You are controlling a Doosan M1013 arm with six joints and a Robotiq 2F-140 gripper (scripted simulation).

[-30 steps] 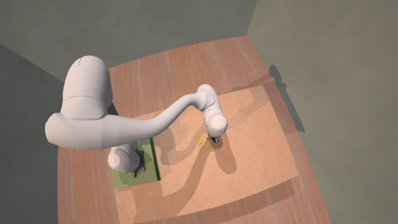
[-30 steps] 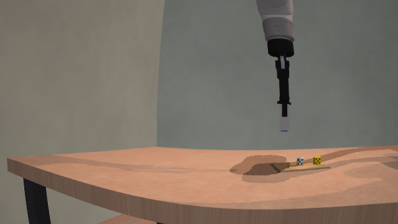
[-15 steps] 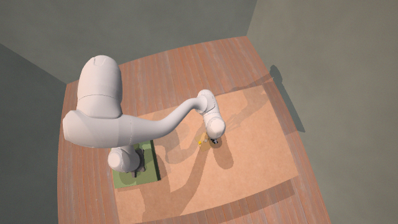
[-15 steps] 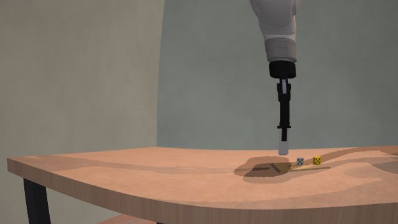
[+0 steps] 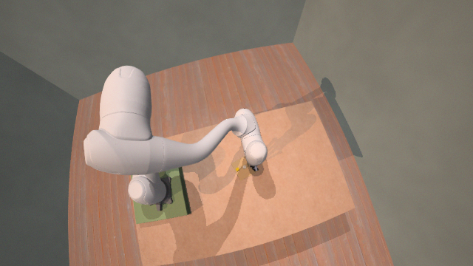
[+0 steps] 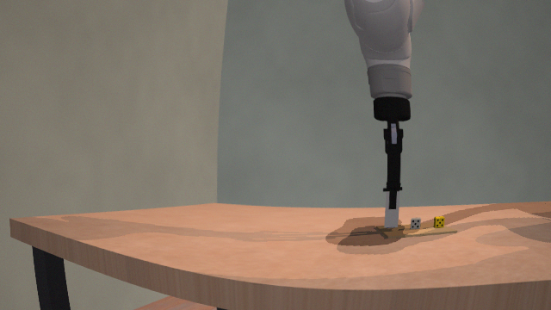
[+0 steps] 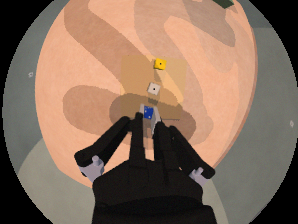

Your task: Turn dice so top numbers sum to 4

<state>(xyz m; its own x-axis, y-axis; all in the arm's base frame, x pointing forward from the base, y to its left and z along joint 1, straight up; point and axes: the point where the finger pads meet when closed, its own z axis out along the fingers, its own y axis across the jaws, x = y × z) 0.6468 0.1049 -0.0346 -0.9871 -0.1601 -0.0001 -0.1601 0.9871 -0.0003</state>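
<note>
Right now the blue die is 20 mm below my hand. Also, from my hand: yellow die 100 mm behind, 20 mm to the right, 30 mm below; tan mat 50 mm behind, 10 mm to the right, 40 mm below; white die 50 mm behind, 10 mm to the right, 30 mm below.
</note>
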